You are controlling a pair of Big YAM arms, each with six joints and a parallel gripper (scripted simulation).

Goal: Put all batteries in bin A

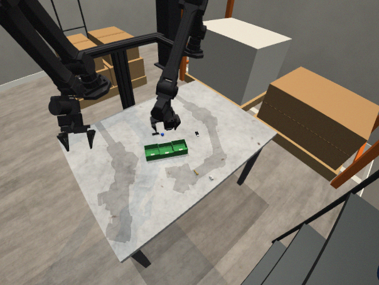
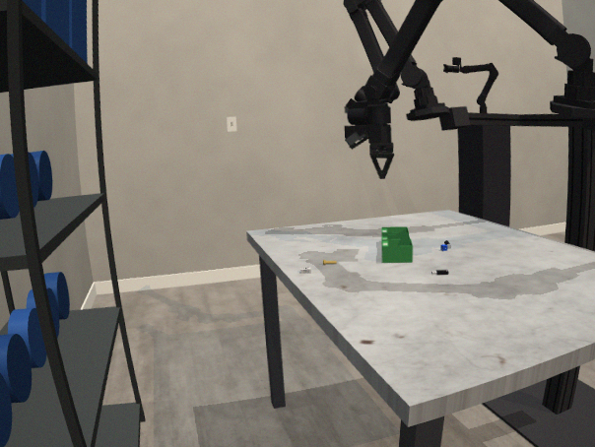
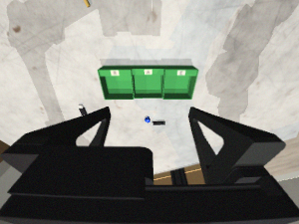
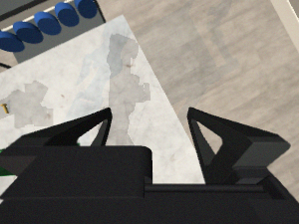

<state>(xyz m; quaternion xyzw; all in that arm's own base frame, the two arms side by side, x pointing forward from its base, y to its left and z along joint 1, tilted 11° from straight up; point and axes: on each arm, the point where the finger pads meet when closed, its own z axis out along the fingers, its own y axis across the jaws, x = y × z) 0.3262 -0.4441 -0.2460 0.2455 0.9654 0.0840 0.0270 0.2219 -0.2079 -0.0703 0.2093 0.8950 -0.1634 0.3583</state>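
My left hand is 220 mm above the black battery, 190 mm past it and 70 mm to the right of it. The rest, counted from my left hand: yellow screw: 220 mm below, 200 mm ahead, 50 mm to the left; then blue piece: 220 mm below, 160 mm behind, 90 mm to the left; then green three-compartment bin: 210 mm below, 30 mm behind, 20 mm to the left.
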